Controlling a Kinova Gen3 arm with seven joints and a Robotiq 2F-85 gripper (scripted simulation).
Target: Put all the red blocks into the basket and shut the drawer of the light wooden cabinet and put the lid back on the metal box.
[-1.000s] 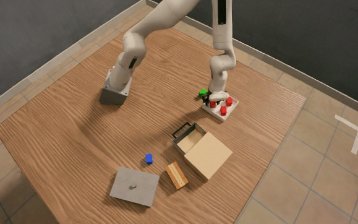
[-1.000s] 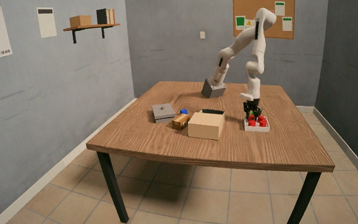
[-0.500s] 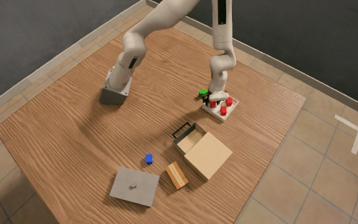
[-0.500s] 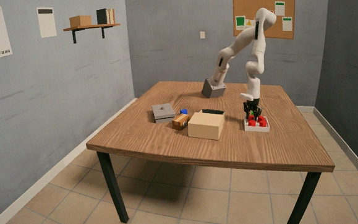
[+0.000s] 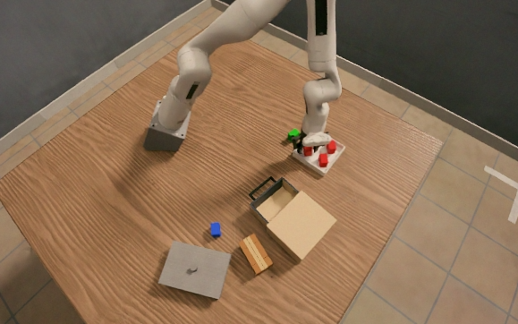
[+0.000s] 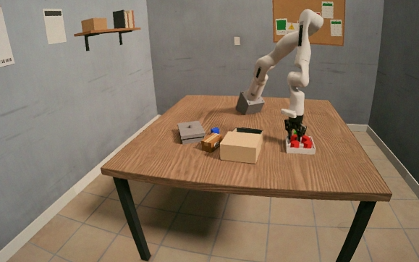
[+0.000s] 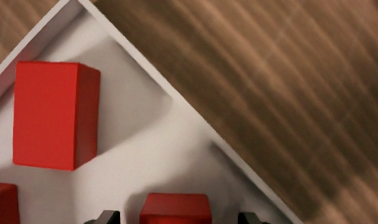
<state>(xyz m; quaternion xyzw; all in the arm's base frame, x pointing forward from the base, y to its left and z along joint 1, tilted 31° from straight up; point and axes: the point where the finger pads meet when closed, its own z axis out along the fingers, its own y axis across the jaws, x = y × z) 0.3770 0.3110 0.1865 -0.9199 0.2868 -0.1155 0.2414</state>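
Now: the white basket 30 mm ahead of my hand, 40 mm to the left of it and 20 mm below it. Also, from my hand: green block: 90 mm behind, 10 mm to the left, 10 mm below; then light wooden cabinet: 160 mm ahead, 220 mm to the right, 10 mm above; then brown cardboard box: 190 mm ahead, 380 mm to the right.
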